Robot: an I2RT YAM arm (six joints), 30 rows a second.
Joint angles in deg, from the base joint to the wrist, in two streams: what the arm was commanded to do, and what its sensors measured. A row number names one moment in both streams.
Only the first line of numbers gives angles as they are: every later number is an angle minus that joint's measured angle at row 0.
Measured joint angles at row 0:
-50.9, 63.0, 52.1, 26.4, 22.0, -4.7
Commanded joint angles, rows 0 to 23:
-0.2, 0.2, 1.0, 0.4, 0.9, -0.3
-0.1, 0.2, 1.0, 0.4, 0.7, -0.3
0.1, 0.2, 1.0, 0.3, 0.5, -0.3
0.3, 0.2, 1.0, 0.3, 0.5, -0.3
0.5, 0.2, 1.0, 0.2, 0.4, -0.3
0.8, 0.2, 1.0, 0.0, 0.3, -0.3
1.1, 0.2, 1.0, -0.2, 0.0, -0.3
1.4, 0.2, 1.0, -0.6, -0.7, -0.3
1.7, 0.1, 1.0, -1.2, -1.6, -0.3
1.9, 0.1, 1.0, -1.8, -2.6, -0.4
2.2, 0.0, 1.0, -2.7, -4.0, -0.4
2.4, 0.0, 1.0, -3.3, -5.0, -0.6
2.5, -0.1, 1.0, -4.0, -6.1, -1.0
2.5, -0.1, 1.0, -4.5, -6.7, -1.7
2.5, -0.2, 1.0, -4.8, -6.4, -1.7
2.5, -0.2, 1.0, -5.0, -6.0, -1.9
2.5, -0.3, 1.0, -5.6, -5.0, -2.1
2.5, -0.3, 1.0, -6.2, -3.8, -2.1
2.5, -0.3, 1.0, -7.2, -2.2, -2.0
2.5, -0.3, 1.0, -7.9, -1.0, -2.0
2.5, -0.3, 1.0, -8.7, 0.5, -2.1
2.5, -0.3, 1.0, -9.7, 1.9, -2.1
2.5, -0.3, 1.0, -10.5, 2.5, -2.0
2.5, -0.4, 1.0, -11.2, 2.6, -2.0
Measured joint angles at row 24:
2.3, 0.2, 0.0, -10.7, -1.0, -1.5
